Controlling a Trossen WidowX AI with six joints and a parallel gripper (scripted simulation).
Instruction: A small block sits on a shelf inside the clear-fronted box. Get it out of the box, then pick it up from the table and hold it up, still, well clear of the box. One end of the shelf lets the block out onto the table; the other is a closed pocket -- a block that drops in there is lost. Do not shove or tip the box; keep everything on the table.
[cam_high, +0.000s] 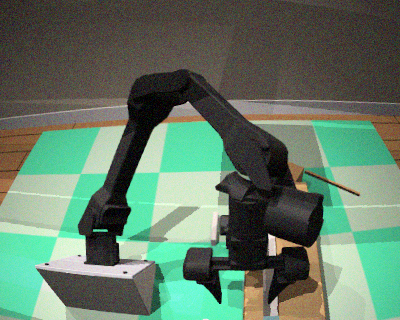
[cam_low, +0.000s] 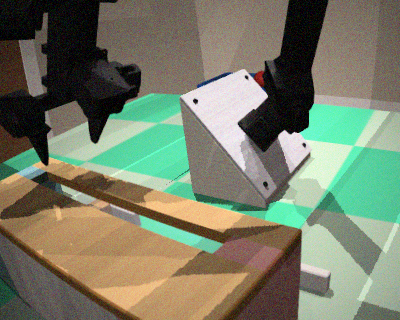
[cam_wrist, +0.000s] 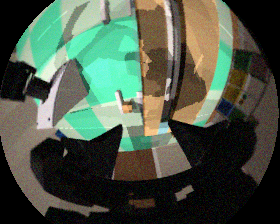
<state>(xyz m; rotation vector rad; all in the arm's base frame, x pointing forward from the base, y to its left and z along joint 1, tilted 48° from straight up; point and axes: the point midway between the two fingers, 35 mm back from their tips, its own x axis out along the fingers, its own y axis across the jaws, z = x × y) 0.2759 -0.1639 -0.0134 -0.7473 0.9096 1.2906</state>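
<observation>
My gripper tip is now 13 cm above the small tan block, 5 cm past it and 4 cm to the left of it. The rest, counted from my gripper tip: thin brown stick: 42 cm to the left, 31 cm ahead, 14 cm below; wooden box: 12 cm to the left, 8 cm below, 5 cm ahead.
</observation>
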